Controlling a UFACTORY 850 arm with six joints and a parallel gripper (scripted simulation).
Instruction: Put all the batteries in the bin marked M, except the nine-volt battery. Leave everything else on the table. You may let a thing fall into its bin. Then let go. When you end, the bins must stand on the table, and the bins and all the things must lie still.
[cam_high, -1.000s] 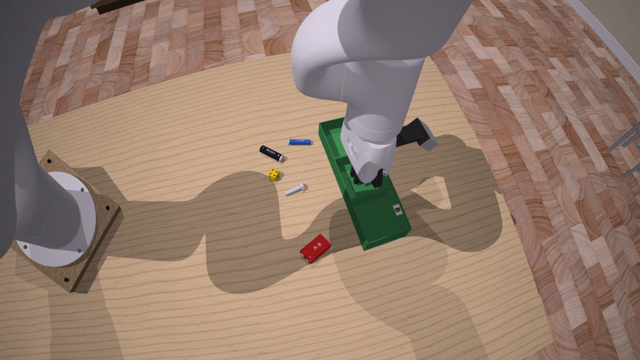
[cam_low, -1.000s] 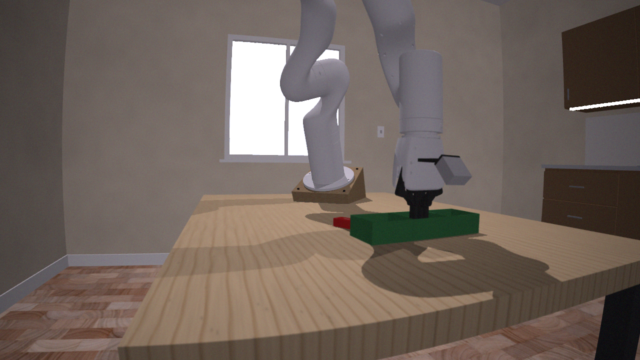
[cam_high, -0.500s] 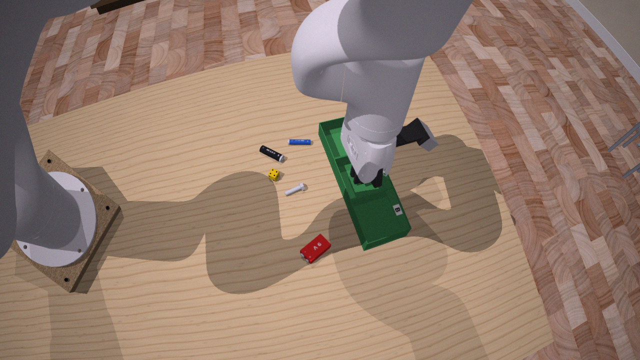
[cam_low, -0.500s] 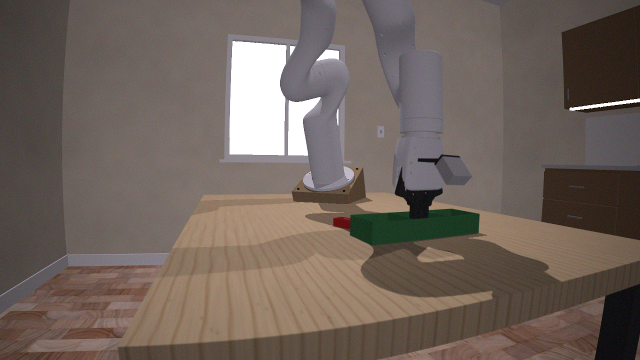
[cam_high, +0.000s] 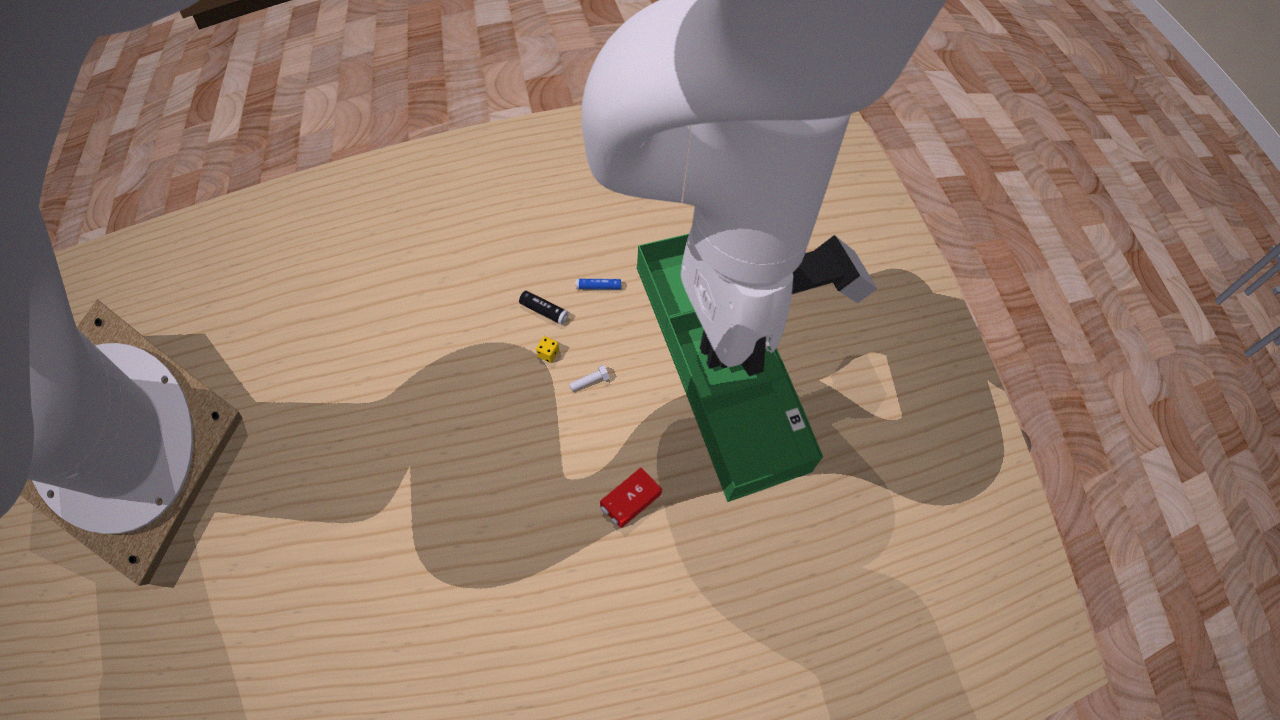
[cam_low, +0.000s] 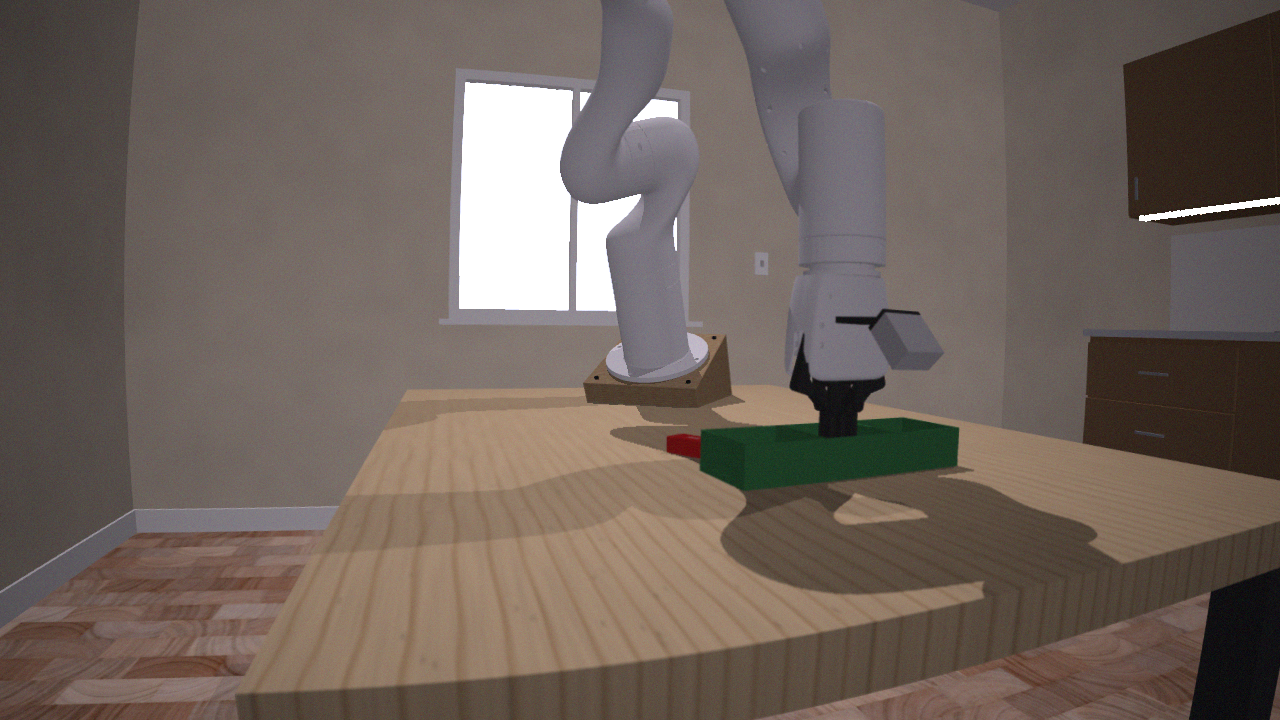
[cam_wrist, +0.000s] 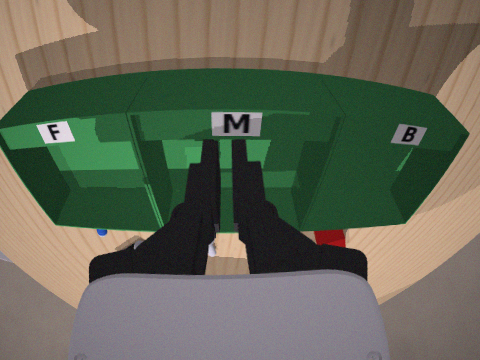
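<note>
Now: hand 20 mm above the green three-part bin. The rest, counted from my hand: yellow die (150 mm behind, 30 mm to the left, 30 mm below); white bolt (110 mm behind, 30 mm below); blue battery (100 mm to the left, 100 mm behind, 30 mm below).
</note>
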